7 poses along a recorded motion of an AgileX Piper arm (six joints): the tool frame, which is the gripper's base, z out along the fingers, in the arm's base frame.
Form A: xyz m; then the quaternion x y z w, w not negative.
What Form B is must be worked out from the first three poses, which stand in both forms.
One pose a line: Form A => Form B
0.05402 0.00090 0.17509 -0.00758 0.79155 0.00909 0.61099 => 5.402 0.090 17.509 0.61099 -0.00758 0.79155 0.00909
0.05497 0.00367 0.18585 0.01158 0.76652 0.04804 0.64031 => 5.497 0.367 18.585 0.64031 0.01158 0.76652 0.04804
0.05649 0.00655 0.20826 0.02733 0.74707 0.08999 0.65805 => 5.649 0.655 20.826 0.65805 0.02733 0.74707 0.08999
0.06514 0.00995 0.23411 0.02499 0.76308 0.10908 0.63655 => 6.514 0.995 23.411 0.63655 0.02499 0.76308 0.10908
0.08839 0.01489 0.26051 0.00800 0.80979 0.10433 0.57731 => 8.839 1.489 26.051 0.57731 0.00800 0.80979 0.10433
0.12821 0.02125 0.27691 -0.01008 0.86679 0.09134 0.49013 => 12.821 2.125 27.691 0.49013 -0.01008 0.86679 0.09134
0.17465 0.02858 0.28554 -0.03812 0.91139 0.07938 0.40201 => 17.465 2.858 28.554 0.40201 -0.03812 0.91139 0.07938
